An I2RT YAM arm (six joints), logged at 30 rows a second.
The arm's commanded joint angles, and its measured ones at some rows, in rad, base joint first. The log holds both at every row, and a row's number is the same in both.
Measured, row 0:
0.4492 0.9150 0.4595 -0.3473 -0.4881 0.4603
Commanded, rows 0 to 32:
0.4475 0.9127 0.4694 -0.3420 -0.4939 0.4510
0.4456 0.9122 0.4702 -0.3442 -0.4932 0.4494
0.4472 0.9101 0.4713 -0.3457 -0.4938 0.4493
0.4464 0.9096 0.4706 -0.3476 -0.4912 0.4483
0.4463 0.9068 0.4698 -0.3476 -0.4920 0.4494
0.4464 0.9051 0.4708 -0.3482 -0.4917 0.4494
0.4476 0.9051 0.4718 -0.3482 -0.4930 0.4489
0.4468 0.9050 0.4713 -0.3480 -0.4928 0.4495
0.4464 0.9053 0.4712 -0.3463 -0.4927 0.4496
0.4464 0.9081 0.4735 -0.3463 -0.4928 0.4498
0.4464 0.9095 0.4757 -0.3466 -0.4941 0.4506
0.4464 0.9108 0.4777 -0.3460 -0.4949 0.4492
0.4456 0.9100 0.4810 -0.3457 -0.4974 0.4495
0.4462 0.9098 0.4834 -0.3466 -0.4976 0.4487
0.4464 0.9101 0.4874 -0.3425 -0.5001 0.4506
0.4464 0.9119 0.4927 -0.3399 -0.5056 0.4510
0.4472 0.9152 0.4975 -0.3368 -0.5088 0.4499
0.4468 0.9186 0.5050 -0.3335 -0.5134 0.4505
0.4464 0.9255 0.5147 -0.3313 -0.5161 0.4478
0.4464 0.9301 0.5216 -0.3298 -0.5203 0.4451
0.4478 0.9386 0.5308 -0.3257 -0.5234 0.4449
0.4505 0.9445 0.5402 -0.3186 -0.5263 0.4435
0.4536 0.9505 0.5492 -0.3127 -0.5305 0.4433
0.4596 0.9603 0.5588 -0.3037 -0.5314 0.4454
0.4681 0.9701 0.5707 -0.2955 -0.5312 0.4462
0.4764 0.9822 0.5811 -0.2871 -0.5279 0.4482
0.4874 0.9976 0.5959 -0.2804 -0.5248 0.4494
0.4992 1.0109 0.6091 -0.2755 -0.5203 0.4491
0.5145 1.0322 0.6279 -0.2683 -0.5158 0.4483
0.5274 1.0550 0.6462 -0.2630 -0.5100 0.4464
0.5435 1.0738 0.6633 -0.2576 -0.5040 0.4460
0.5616 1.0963 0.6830 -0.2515 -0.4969 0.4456
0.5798 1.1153 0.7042 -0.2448 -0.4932 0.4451
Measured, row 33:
0.5438 1.0786 0.6521 -0.2874 -0.5049 0.4557
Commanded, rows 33 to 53:
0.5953 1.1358 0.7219 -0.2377 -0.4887 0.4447
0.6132 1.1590 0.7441 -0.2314 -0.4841 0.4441
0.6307 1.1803 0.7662 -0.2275 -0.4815 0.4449
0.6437 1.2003 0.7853 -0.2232 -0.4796 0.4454
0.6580 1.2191 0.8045 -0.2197 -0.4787 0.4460
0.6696 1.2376 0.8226 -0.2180 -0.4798 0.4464
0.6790 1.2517 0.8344 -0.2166 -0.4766 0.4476
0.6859 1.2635 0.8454 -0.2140 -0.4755 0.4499
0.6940 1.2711 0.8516 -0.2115 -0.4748 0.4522
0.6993 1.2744 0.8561 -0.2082 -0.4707 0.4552
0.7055 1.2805 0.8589 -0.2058 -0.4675 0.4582
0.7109 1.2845 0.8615 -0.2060 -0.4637 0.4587
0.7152 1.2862 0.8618 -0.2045 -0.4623 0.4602
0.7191 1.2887 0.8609 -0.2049 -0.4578 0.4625
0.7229 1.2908 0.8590 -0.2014 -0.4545 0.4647
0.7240 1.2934 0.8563 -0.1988 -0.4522 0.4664
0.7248 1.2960 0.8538 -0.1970 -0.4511 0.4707
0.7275 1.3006 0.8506 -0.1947 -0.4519 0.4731
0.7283 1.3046 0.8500 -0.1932 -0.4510 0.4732
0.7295 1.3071 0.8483 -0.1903 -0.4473 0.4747
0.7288 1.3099 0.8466 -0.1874 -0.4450 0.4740
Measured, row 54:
0.7216 1.3052 0.8410 -0.2169 -0.4671 0.4648
